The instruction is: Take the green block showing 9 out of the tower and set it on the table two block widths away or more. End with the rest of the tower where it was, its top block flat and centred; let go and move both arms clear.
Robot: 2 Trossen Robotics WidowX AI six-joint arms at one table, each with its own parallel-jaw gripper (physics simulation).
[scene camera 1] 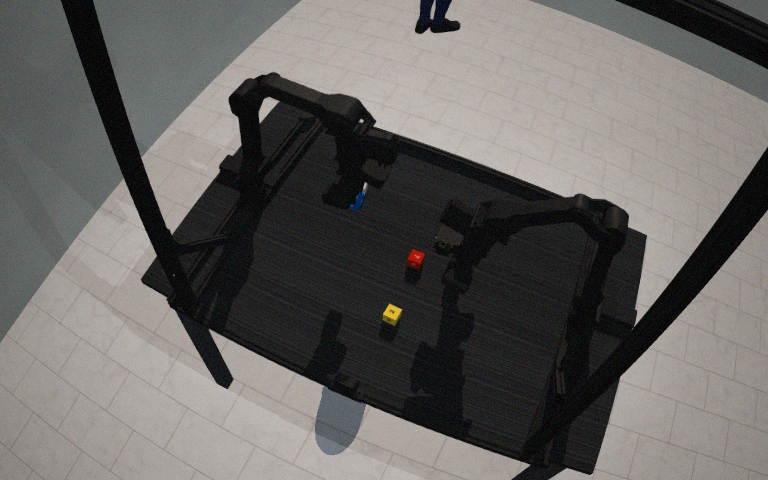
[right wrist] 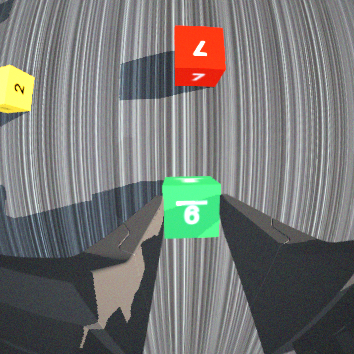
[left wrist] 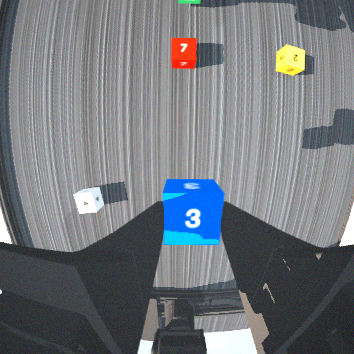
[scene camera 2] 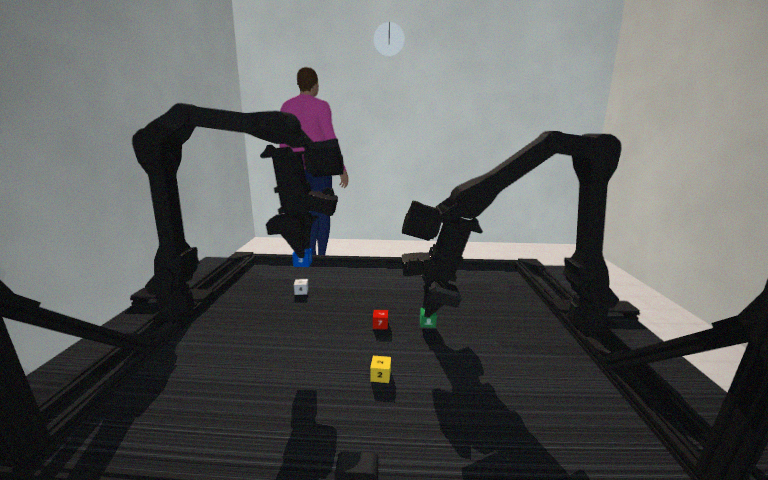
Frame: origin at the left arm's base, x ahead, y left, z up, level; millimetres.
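Seen in the pictures: left gripper, fingertip midpoint: (scene camera 1: 356, 198) (left wrist: 191, 208) (scene camera 2: 304, 254); right gripper, fingertip midpoint: (right wrist: 191, 201) (scene camera 2: 425, 312); left arm's base at its link origin: (scene camera 1: 252, 195) (left wrist: 179, 307) (scene camera 2: 176, 310); right arm's base at its link origin: (scene camera 1: 580, 323) (scene camera 2: 586, 323).
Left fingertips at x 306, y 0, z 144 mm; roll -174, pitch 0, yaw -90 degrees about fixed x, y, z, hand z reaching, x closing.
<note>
Offsets run from my left fingertips to a thing's middle.
The green block showing 9 @[136 mm down, 263 mm ahead, 4 mm right] (scene camera 2: 428, 322) (left wrist: 189, 1) (right wrist: 192, 230) is between the fingers of my right gripper (scene camera 2: 428, 313) (right wrist: 191, 201), upright, at or just above the table; I cannot tell whether it touches. In scene camera 2 it is to the right of the red 7 block @[149 mm down, 160 mm ahead, 3 mm left] (scene camera 1: 415, 260) (scene camera 2: 380, 320) (left wrist: 184, 50) (right wrist: 199, 47), with a gap of about two block widths. The red block sits flat, with no block on it. My left gripper (scene camera 2: 301, 255) (left wrist: 191, 208) is shut on a blue 3 block @[6 mm down, 3 mm back, 0 mm left] (scene camera 1: 357, 200) (scene camera 2: 302, 262) (left wrist: 192, 230) and holds it raised. The green block is hidden in scene camera 1.
A yellow 2 block @[149 mm down, 169 mm ahead, 161 mm right] (scene camera 1: 391, 314) (scene camera 2: 380, 369) (left wrist: 290, 60) (right wrist: 16, 90) stands in front of the red block in scene camera 2. A white 4 block @[149 mm down, 59 mm back, 153 mm left] (scene camera 2: 300, 287) (left wrist: 88, 200) stands at the back left, near the left gripper. A person stands beyond the table.
</note>
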